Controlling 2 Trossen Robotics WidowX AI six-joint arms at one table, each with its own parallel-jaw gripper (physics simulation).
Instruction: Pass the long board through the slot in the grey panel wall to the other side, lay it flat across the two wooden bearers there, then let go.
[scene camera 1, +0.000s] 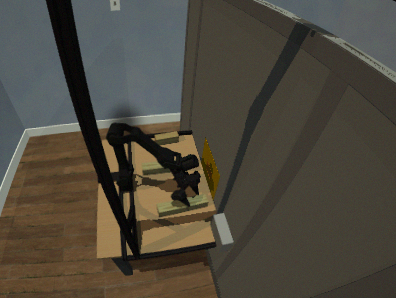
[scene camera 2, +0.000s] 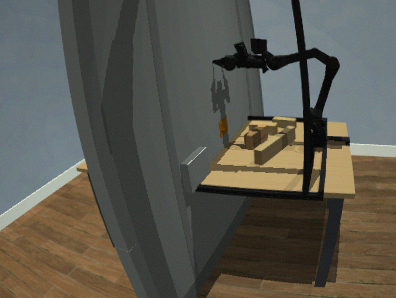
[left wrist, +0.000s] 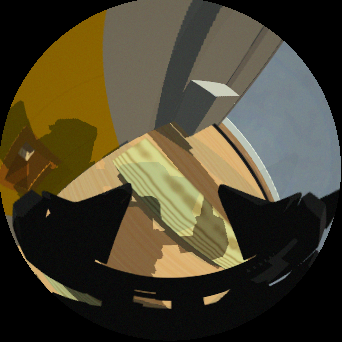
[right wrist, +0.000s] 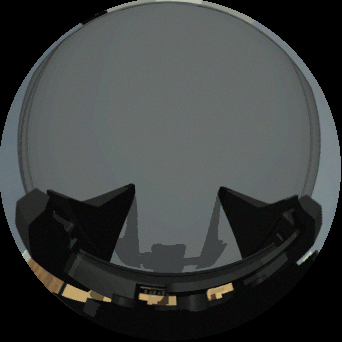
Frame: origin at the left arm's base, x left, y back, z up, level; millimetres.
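Seen in the pictures: left gripper, fingertip midpoint: (scene camera 1: 194, 200) (left wrist: 175, 188); right gripper, fingertip midpoint: (scene camera 2: 216, 60) (right wrist: 178, 190); left arm's base, link origin: (scene camera 1: 125, 186); right arm's base, link origin: (scene camera 2: 319, 144).
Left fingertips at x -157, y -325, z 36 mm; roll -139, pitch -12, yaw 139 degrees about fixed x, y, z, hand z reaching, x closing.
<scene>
Pixels of each thing's middle, then the offset from my left fingertips to it.
- similar parallel piece, body centre: (scene camera 1: 164, 166) dz -32, dx +254, dy +107 mm
- thick tan beam, body centre: (scene camera 2: 277, 143) dz -26, dx +119, dy -401 mm
- brown block, body centre: (scene camera 2: 256, 136) dz -24, dx +188, dy -293 mm
- orange plate, body centre: (left wrist: 26, 153) (scene camera 2: 218, 126) (scene camera 1: 213, 170) dz +33, dx +141, dy -133 mm
- short wooden piece, body centre: (scene camera 1: 166, 138) dz -30, dx +473, dy +65 mm
- More wood, body centre: (scene camera 2: 284, 122) dz -33, dx +427, dy -388 mm
A pale, green-grained wooden piece (scene camera 1: 172, 207) (left wrist: 160, 182) lies flat on the table near the wall. A similar parallel piece (scene camera 1: 151, 168) lies behind it, partly under the arm. In scene camera 2 a thick tan beam (scene camera 2: 272, 147) lies on the table beside a brown block (scene camera 2: 255, 137). I cannot tell which piece is the long board. The grey panel wall (scene camera 1: 285, 150) (scene camera 2: 170, 125) (right wrist: 175, 100) has an orange plate (scene camera 1: 211, 172) (scene camera 2: 223, 128) (left wrist: 70, 55) around its slot. My left gripper (scene camera 1: 193, 199) (left wrist: 175, 188) is open above the first piece. My right gripper (scene camera 2: 214, 62) (right wrist: 178, 190) is open high beside the wall.
A pale block (scene camera 1: 223, 228) (scene camera 2: 193, 167) (left wrist: 215, 89) sticks out from the wall near the table edge. Another short wooden piece (scene camera 1: 166, 138) lies at the back in scene camera 1. More wood (scene camera 2: 284, 121) lies at the back in scene camera 2. Dark posts stand at each table.
</scene>
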